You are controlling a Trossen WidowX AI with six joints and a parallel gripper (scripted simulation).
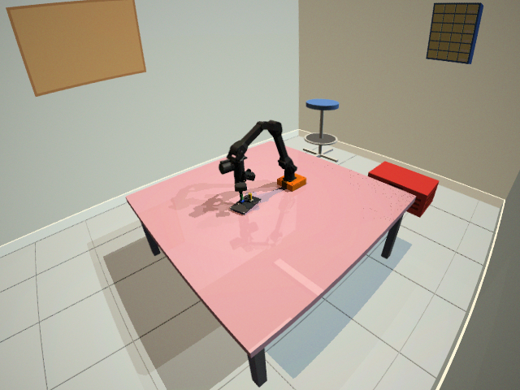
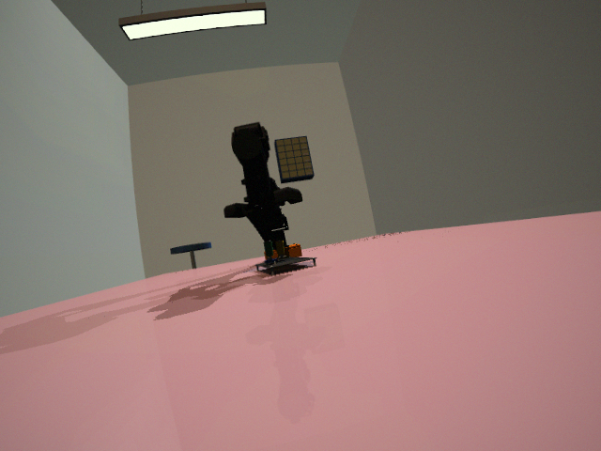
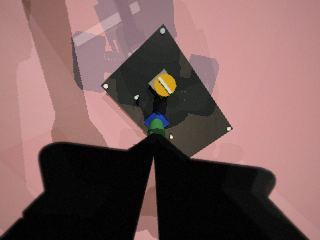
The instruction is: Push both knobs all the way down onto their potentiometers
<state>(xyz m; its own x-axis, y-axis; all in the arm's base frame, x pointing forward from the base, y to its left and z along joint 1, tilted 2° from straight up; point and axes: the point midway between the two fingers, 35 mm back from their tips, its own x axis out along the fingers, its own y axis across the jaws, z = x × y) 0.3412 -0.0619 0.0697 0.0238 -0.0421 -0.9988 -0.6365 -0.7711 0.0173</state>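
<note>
My gripper tip is 10 mm above the green knob. Also, from my gripper tip: yellow-brown knob: 40 mm behind, 30 mm to the left, 20 mm below.
</note>
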